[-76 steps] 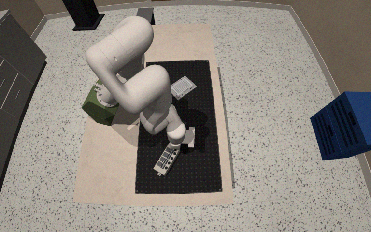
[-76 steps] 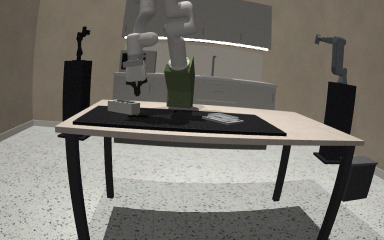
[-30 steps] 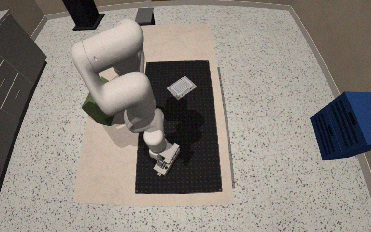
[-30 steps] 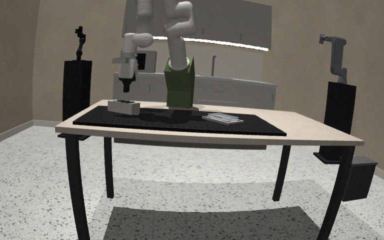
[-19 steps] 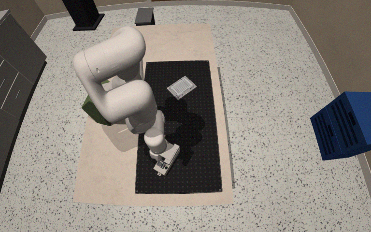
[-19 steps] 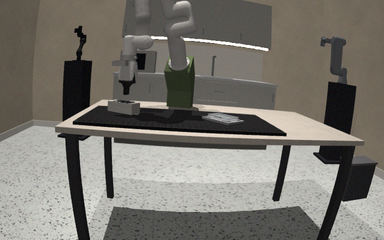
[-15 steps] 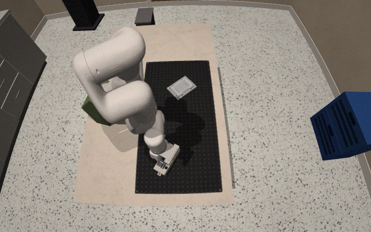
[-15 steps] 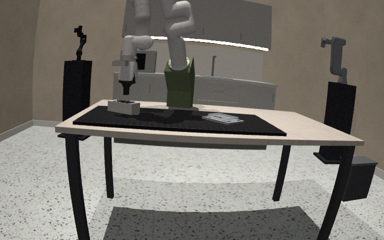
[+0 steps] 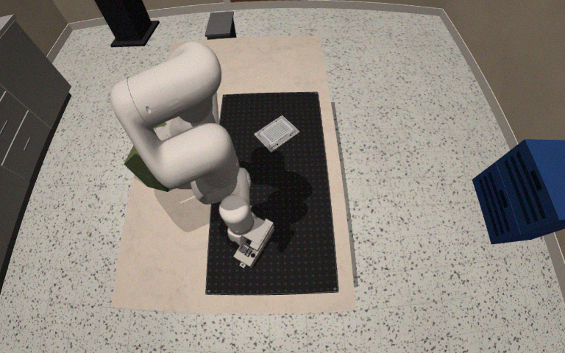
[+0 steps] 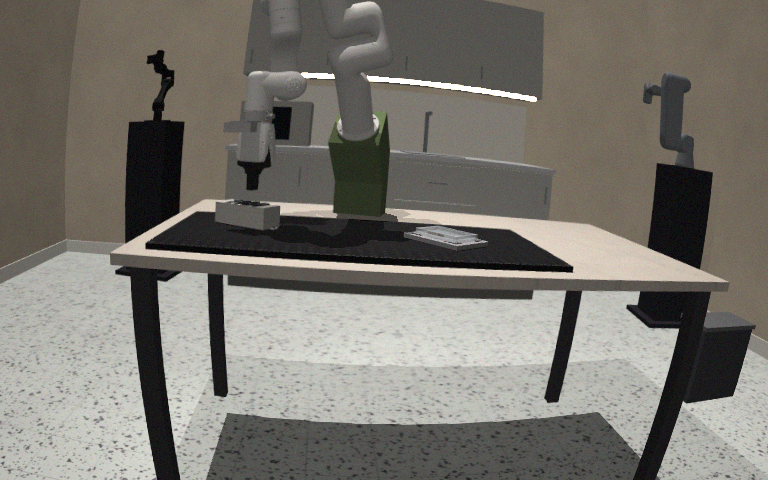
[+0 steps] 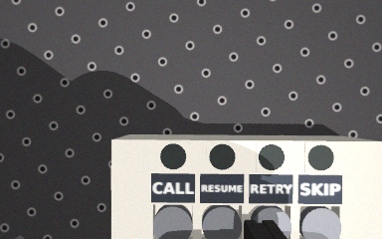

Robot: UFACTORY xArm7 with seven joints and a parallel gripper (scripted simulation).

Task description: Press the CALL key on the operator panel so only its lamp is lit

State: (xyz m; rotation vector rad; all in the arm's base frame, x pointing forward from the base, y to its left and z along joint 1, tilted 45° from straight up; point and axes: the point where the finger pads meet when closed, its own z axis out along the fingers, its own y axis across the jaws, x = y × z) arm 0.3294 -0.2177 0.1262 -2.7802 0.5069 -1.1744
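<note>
The white operator panel lies 70 mm below my hand. From my hand the other things lie so: flat white well plate: 30 mm ahead, 490 mm to the left, 90 mm below.
</note>
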